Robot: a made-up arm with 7 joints.
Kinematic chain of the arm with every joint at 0, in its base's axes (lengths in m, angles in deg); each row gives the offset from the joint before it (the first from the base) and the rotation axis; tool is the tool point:
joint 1: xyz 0 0 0.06 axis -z
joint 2: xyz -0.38 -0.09 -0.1 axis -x
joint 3: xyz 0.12 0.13 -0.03 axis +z
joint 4: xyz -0.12 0 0.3 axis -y
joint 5: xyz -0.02 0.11 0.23 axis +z
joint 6: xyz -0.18 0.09 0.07 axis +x
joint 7: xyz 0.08 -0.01 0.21 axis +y
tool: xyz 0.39 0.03 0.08
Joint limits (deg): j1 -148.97..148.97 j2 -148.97..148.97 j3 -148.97..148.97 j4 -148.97..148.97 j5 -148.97..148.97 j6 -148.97..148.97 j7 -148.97..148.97
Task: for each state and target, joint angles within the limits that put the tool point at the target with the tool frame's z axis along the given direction. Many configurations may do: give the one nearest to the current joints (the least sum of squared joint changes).
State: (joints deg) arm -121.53 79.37 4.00 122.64 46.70 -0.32 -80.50
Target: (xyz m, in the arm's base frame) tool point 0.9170 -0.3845 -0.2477 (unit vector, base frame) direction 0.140 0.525 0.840
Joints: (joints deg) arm -115.96 85.20 -1.53 140.80 58.71 -3.94 -93.09
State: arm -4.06 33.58 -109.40 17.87 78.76 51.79 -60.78
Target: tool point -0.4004 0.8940 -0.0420 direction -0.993 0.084 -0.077
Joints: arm -11.49 73.55 -100.70 36.20 81.35 59.54 -68.81
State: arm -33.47 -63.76 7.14 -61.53 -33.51 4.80 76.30
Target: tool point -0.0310 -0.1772 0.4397 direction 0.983 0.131 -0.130
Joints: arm -23.26 -47.62 10.33 -32.88 -21.87 15.10 53.41
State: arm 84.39 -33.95 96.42 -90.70 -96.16 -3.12 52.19
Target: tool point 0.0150 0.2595 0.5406 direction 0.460 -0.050 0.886
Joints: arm 104.17 -46.73 124.96 -67.26 -99.68 -9.74 28.63
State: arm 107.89 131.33 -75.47 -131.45 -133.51 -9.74 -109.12
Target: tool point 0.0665 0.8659 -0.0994 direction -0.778 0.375 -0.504
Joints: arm 142.18 112.52 -80.57 -148.97 -141.43 -56.95 -80.31
